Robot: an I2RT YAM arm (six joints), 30 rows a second.
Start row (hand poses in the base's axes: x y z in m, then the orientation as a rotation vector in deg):
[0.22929 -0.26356 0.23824 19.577 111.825 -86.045]
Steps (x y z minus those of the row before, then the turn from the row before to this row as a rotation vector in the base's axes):
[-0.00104 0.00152 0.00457 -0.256 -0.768 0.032]
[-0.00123 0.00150 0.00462 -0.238 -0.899 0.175]
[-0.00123 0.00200 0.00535 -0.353 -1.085 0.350]
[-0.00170 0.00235 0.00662 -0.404 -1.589 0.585]
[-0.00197 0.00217 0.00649 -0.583 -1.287 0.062]
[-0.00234 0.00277 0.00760 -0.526 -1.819 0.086]
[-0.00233 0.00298 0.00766 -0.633 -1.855 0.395]
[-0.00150 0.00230 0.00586 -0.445 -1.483 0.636]
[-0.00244 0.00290 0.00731 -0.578 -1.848 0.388]
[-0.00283 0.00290 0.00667 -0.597 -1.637 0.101]
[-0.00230 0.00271 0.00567 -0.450 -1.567 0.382]
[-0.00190 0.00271 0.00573 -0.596 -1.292 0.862]
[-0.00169 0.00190 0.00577 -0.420 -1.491 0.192]
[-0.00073 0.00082 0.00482 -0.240 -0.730 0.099]
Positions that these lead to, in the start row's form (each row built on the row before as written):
[0.22825 -0.26204 0.24281 19.961 111.016 -85.919]
[0.22702 -0.26054 0.24743 20.294 110.106 -85.625]
[0.22579 -0.25854 0.25278 20.522 108.942 -85.237]
[0.22409 -0.25619 0.25940 20.829 107.325 -84.515]
[0.22212 -0.25402 0.26589 21.357 105.842 -84.423]
[0.21978 -0.25125 0.27349 22.236 103.985 -84.021]
[0.21745 -0.24827 0.28115 22.775 102.000 -83.471]
[0.21595 -0.24597 0.28701 22.928 100.451 -82.751]
[0.21351 -0.24307 0.29432 23.472 98.518 -82.150]
[0.21068 -0.24017 0.30099 24.119 96.746 -81.849]
[0.20838 -0.23746 0.30666 24.540 95.143 -81.250]
[0.20648 -0.23475 0.31239 24.272 93.649 -80.525]
[0.20479 -0.23285 0.31816 24.812 92.130 -80.073]
[0.20406 -0.23203 0.32298 25.049 91.360 -79.871]

